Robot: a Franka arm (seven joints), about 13 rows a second.
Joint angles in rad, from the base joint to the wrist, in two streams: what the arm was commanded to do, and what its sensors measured. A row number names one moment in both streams.
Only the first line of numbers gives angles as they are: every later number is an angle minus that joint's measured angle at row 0.
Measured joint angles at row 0:
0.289 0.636 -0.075 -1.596 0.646 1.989 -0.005
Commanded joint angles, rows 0 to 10:
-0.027 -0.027 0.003 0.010 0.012 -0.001 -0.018
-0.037 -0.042 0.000 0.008 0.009 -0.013 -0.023
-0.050 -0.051 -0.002 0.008 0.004 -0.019 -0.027
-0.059 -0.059 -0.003 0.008 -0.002 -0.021 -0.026
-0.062 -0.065 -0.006 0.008 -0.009 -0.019 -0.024
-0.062 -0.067 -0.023 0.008 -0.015 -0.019 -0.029
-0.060 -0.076 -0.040 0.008 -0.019 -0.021 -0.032
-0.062 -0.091 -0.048 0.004 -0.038 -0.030 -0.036
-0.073 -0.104 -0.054 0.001 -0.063 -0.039 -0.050
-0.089 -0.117 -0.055 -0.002 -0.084 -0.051 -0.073
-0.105 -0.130 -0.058 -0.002 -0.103 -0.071 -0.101
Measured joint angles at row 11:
-0.073 -0.083 -0.062 0.020 -0.068 -0.041 -0.054
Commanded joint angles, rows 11 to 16:
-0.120 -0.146 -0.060 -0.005 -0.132 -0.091 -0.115
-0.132 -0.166 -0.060 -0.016 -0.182 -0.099 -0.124
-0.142 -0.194 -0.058 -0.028 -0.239 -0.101 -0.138
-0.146 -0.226 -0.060 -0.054 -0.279 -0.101 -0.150
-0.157 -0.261 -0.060 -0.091 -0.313 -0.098 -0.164
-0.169 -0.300 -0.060 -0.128 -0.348 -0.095 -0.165
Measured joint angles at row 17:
-0.147 -0.199 -0.071 -0.022 -0.288 -0.105 -0.140
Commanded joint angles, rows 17 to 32:
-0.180 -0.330 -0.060 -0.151 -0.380 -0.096 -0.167
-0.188 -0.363 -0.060 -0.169 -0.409 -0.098 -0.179
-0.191 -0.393 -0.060 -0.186 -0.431 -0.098 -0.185
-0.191 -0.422 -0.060 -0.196 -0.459 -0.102 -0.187
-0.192 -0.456 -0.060 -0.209 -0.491 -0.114 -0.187
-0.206 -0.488 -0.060 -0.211 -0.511 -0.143 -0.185
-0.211 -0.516 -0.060 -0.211 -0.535 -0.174 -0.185
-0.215 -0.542 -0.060 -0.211 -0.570 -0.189 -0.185
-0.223 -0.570 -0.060 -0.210 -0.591 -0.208 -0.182
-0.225 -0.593 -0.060 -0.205 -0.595 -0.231 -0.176
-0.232 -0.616 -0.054 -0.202 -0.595 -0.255 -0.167
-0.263 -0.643 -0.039 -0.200 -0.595 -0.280 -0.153
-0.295 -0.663 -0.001 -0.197 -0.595 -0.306 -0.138
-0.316 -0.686 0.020 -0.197 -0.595 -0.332 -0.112
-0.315 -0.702 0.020 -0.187 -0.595 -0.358 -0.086
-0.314 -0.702 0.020 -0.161 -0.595 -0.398 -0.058
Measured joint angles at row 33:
-0.288 -0.667 -0.013 -0.166 -0.572 -0.353 -0.116
